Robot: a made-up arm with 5 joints. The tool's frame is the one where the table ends. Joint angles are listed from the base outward.
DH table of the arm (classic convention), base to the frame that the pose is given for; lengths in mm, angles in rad. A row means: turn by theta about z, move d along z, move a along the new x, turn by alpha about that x. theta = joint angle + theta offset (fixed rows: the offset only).
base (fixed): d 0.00  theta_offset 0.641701  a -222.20  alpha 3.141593
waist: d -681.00  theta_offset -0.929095  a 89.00  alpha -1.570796
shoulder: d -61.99  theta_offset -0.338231  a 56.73  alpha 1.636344
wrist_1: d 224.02  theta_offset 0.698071  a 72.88  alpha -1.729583
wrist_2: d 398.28  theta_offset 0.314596  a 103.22  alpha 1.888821
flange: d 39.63  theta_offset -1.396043  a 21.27  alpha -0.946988
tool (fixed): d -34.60  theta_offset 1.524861  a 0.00  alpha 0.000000
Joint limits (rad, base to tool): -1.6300..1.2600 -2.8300..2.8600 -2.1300..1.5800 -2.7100..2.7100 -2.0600..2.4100
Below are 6 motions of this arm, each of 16 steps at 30 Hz.
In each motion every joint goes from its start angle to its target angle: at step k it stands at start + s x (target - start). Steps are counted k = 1, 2, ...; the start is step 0. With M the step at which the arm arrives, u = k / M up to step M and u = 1 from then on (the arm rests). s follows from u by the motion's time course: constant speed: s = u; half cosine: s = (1 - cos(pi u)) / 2; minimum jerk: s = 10 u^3 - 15 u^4 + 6 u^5.
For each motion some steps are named. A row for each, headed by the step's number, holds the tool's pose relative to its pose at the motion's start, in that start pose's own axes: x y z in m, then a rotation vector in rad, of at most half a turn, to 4 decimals.
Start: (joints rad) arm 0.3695 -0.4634 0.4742 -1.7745 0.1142
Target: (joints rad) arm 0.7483 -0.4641 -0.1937 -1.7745 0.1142
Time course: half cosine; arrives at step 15
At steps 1, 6, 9, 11, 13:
1: 0.0011 -0.0012 -0.0005 -0.0020 -0.0011 -0.0048
6: 0.0352 -0.0418 -0.0135 -0.0536 -0.0328 -0.1564
9: 0.0636 -0.0870 -0.0200 -0.0846 -0.0574 -0.3019
11: 0.0779 -0.1162 -0.0221 -0.0953 -0.0690 -0.3884
13: 0.0866 -0.1371 -0.0230 -0.0995 -0.0754 -0.4477

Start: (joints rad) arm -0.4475 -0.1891 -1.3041 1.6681 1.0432
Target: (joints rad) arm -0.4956 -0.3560 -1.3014 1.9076 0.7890
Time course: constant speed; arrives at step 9
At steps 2, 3, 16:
2: -0.0001 0.0064 -0.0129 0.0499 0.0090 -0.0052
3: 0.0000 0.0095 -0.0193 0.0746 0.0143 -0.0082
16: 0.0012 0.0261 -0.0582 0.2190 0.0575 -0.0316

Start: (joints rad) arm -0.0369 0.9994 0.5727 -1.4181 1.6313
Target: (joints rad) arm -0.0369 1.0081 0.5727 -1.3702 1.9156
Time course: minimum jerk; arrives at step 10
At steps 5, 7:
5: 0.0027 -0.0044 -0.0009 -0.0932 -0.0129 0.0936
7: 0.0047 -0.0071 -0.0014 -0.1563 -0.0234 0.1561

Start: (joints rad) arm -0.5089 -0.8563 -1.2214 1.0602 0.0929
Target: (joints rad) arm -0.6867 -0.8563 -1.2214 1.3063 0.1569
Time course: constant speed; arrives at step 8
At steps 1, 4, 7, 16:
1: 0.0029 -0.0024 0.0032 0.0190 0.0130 -0.0017
4: 0.0110 -0.0098 0.0127 0.0772 0.0508 -0.0028
7: 0.0184 -0.0176 0.0217 0.1374 0.0868 0.0021
16: 0.0207 -0.0202 0.0246 0.1578 0.0984 0.0051

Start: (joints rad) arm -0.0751 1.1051 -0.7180 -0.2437 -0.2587
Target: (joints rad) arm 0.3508 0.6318 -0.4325 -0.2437 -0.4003
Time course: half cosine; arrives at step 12
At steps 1, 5, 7, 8, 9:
1: -0.0025 0.0027 -0.0048 -0.0099 -0.0070 0.0012
5: -0.0480 0.0448 -0.1160 -0.2191 -0.1484 0.0332
7: -0.0720 0.0549 -0.2064 -0.3766 -0.2466 0.0656
8: -0.0804 0.0532 -0.2496 -0.4508 -0.2909 0.0832
9: -0.0862 0.0483 -0.2866 -0.5148 -0.3283 0.0998

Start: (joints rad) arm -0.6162 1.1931 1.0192 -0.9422 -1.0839
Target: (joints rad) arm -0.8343 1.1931 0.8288 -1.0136 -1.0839
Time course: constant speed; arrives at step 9
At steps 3, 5, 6, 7, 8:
3: 0.0196 0.0080 0.0107 0.0698 -0.1105 -0.0234
5: 0.0317 0.0123 0.0200 0.1166 -0.1841 -0.0387
6: 0.0374 0.0140 0.0253 0.1401 -0.2209 -0.0462
7: 0.0429 0.0155 0.0309 0.1637 -0.2577 -0.0537
8: 0.0481 0.0168 0.0369 0.1873 -0.2944 -0.0612

